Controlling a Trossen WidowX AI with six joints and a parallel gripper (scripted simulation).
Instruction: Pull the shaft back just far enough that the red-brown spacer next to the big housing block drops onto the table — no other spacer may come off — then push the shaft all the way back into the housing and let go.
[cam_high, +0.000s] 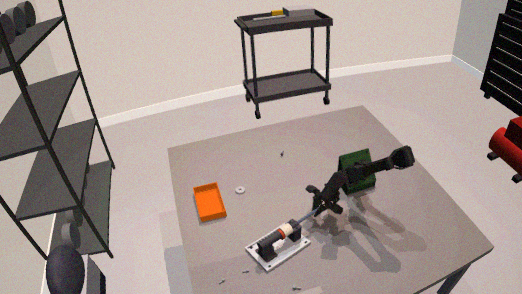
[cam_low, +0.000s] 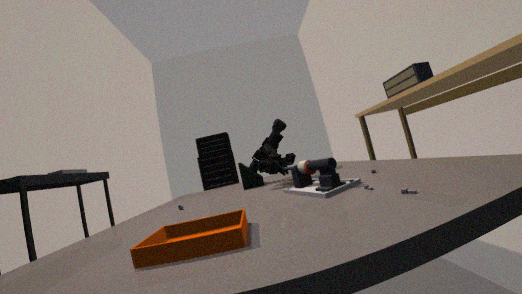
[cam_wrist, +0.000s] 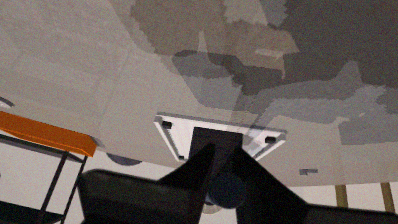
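My gripper tip is 60 mm short of the dark shaft, 20 mm to the right of it and 20 mm below it. Also, from my gripper tip: cream spacer (140 mm ahead, 60 mm to the left, 20 mm above); then red-brown spacer (160 mm ahead, 60 mm to the left, 20 mm above); then orange tray (410 mm ahead, 260 mm to the right, 50 mm below).
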